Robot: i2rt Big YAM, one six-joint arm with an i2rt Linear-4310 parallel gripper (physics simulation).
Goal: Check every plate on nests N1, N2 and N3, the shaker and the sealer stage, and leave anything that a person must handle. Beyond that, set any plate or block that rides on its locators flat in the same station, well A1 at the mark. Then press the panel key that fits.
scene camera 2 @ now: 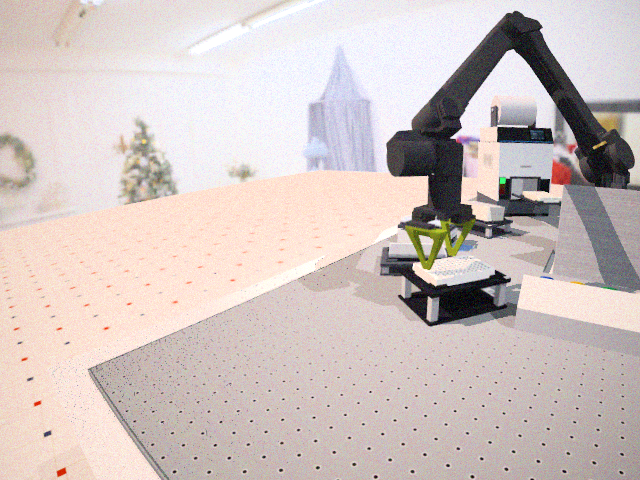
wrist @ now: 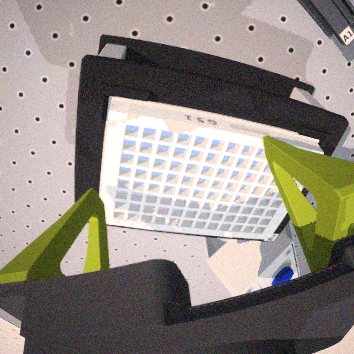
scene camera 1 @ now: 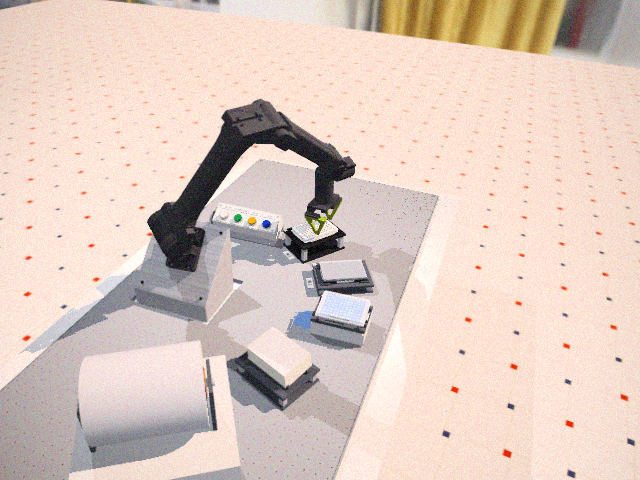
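A white 96-well plate (scene camera 1: 310,232) (scene camera 2: 457,271) (wrist: 200,175) rests on the black raised nest N3 (scene camera 2: 431,281) (wrist: 90,140). It looks slightly tilted; the exact seating is unclear. My gripper (scene camera 1: 324,226) (scene camera 2: 439,261) (wrist: 178,171) is open and empty, low above this plate, with its fingertips near opposite ends. A pale plate (scene camera 1: 342,270) (scene camera 2: 413,251) sits on a dark low nest. A bluish plate (scene camera 1: 343,308) sits on a white-sided station. A cream block (scene camera 1: 281,353) (scene camera 2: 488,211) sits on a dark stand. The sealer (scene camera 1: 144,392) (scene camera 2: 516,160) has a stage with a pale plate (scene camera 2: 540,196).
The key panel (scene camera 1: 248,222) (scene camera 2: 578,304) stands close beside N3, with white, green, yellow and blue keys. Its blue key (scene camera 1: 266,223) (wrist: 283,275) shows beneath the gripper in the wrist view. The arm's wedge base (scene camera 1: 186,284) (scene camera 2: 594,237) stands near the panel.
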